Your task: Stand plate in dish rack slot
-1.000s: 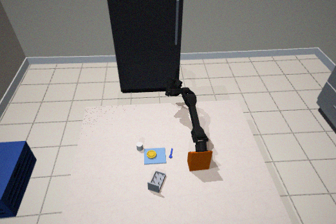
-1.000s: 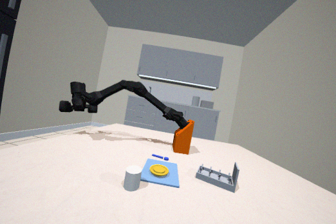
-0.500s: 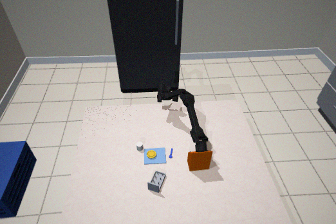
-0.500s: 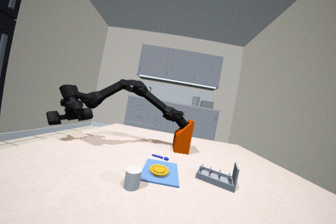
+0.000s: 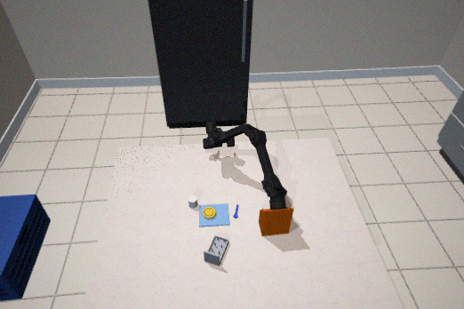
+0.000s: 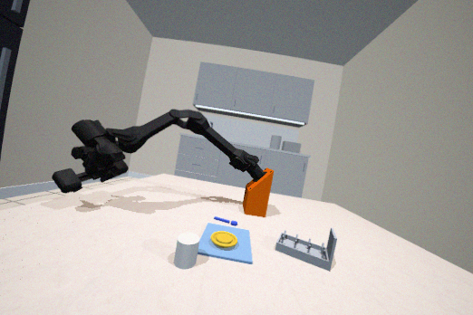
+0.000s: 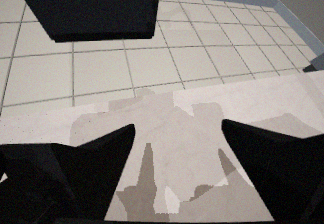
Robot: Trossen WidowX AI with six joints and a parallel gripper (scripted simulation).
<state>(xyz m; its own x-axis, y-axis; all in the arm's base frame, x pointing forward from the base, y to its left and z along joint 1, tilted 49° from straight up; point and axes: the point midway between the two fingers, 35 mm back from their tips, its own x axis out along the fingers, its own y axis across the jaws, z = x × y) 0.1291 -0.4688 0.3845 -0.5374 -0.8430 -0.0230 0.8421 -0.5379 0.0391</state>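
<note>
My gripper tip is 180 mm short of the yellow plate, 460 mm to the right of it and 30 mm above it. The rest, counted from my gripper tip: dish rack: 180 mm ahead, 680 mm to the left, 20 mm below; blue spoon: 40 mm ahead, 480 mm to the left, 40 mm below; light blue mat: 160 mm ahead, 470 mm to the left, 40 mm below.
</note>
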